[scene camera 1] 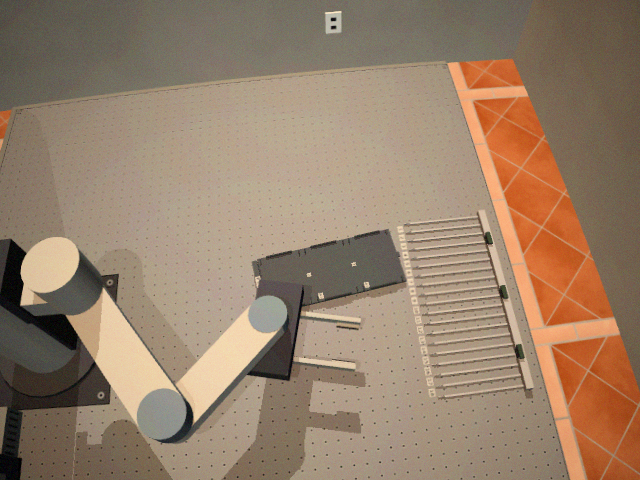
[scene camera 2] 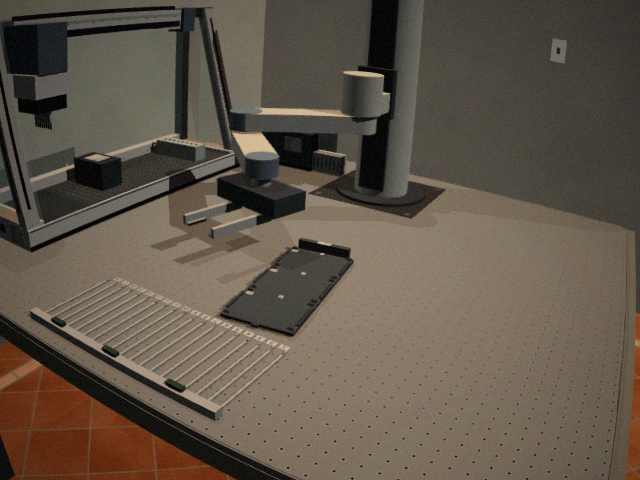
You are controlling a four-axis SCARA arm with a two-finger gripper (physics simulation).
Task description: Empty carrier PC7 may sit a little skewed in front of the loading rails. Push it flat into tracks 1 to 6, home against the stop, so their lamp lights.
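Seen in the pictures: gripper, fingertip midpoint: (scene camera 1: pixel 357 344) (scene camera 2: pixel 197 226); arm's base, link origin: (scene camera 1: pixel 53 342) (scene camera 2: pixel 380 195).
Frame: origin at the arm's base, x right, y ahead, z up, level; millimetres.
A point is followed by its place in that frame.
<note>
The dark flat carrier PC7 (scene camera 1: pixel 336 268) {z 24, x -103, y 650 mm} (scene camera 2: pixel 294 291) {z 24, x -118, y 659 mm} lies empty on the table, a little skewed to the loading rails (scene camera 1: pixel 449 220) {z 16, x -200, y 930 mm} (scene camera 2: pixel 253 380) {z 16, x -203, y 913 mm}. Its front edge is close to the numbered labels at the rail entrances; its raised end wall (scene camera 2: pixel 324 249) {z 33, x -83, y 483 mm} faces the robot. The stop bar (scene camera 1: pixel 495 263) {z 29, x -71, y 1005 mm} (scene camera 2: pixel 142 370) {z 29, x -71, y 1007 mm} at the far rail ends bears three dark green lamps, the top one (scene camera 1: pixel 488 238) {z 34, x -133, y 1004 mm} unlit. My gripper (scene camera 1: pixel 357 343) {z 99, x 99, y 668 mm} (scene camera 2: pixel 198 226) {z 99, x 99, y 668 mm} is shut with nothing held; its two fingers stand parallel with a gap, above the table and beside the carrier. Its body hides a rear carrier corner in scene camera 1.
A gantry frame (scene camera 2: pixel 129 193) {z 58, x 449, y 529 mm} with a dark block (scene camera 2: pixel 98 173) {z 106, x 529, y 565 mm} and a grey rack (scene camera 2: pixel 178 148) {z 92, x 553, y 227 mm} stands at the left in scene camera 2. A dark box (scene camera 2: pixel 293 144) {z 88, x 312, y -33 mm} and a small slotted rack (scene camera 2: pixel 328 162) {z 50, x 194, y -45 mm} stand behind the arm, near its column base (scene camera 2: pixel 429 193) {z 10, x -118, y -88 mm}.
</note>
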